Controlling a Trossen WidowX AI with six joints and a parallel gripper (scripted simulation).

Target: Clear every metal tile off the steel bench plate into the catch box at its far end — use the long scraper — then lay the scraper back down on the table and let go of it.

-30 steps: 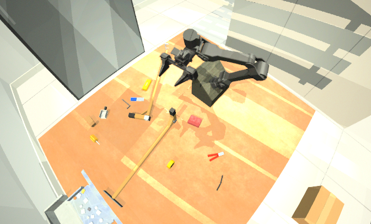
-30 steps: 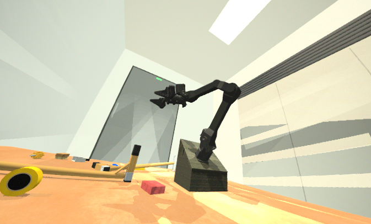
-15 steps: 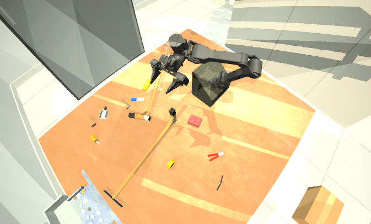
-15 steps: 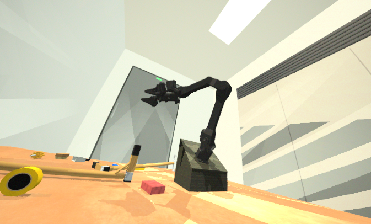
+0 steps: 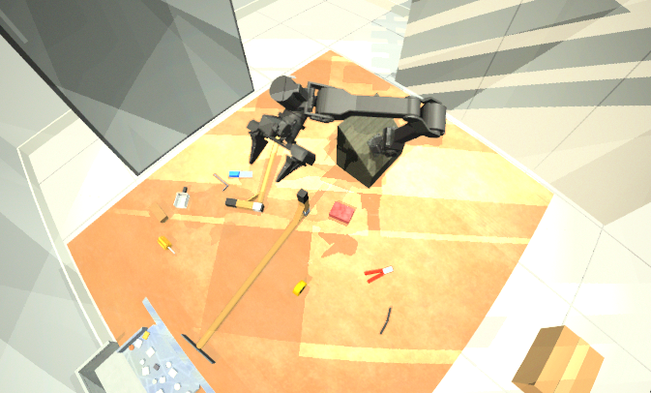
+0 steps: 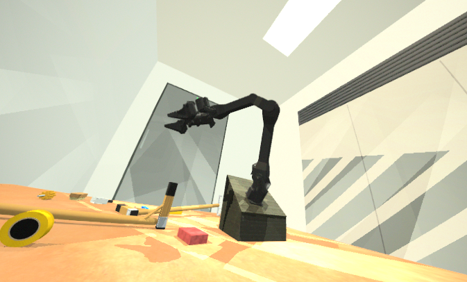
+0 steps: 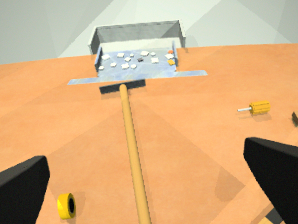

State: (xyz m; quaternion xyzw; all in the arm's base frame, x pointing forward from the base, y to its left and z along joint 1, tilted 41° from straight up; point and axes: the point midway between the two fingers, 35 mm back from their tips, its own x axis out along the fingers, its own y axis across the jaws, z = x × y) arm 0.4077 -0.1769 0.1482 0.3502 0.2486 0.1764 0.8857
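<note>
The long scraper is 31 cm below my gripper tip, 17 cm ahead of it and 6 cm to the left of it. The rest, counted from my gripper tip: red clip (37 cm below, 34 cm to the left, 13 cm behind); red block (36 cm below, 19 cm behind, 10 cm to the left); yellow tape roll (35 cm below, 20 cm to the left, 9 cm ahead).
</note>
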